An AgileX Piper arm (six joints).
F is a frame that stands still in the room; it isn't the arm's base.
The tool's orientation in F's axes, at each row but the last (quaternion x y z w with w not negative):
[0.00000 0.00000 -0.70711 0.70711]
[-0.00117 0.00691 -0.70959 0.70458]
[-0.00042 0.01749 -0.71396 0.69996]
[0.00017 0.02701 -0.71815 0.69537]
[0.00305 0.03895 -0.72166 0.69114]
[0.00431 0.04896 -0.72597 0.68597]
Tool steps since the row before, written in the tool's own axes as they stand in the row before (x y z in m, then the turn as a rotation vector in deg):
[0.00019 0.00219 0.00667 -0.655 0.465 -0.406]
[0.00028 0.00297 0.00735 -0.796 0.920 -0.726]
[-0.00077 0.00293 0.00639 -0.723 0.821 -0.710]
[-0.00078 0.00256 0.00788 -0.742 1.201 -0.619]
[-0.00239 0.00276 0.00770 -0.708 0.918 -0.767]
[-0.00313 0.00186 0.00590 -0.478 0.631 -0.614]
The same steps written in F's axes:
[0.00219 -0.00019 0.00667 0.465 0.655 -0.406]
[0.00305 -0.00036 0.00731 0.917 0.795 -0.730]
[0.00310 0.00056 0.00633 0.817 0.724 -0.713]
[0.00288 0.00039 0.00780 1.201 0.727 -0.636]
[0.00324 0.00180 0.00767 0.910 0.714 -0.771]
[0.00240 0.00256 0.00598 0.619 0.489 -0.617]

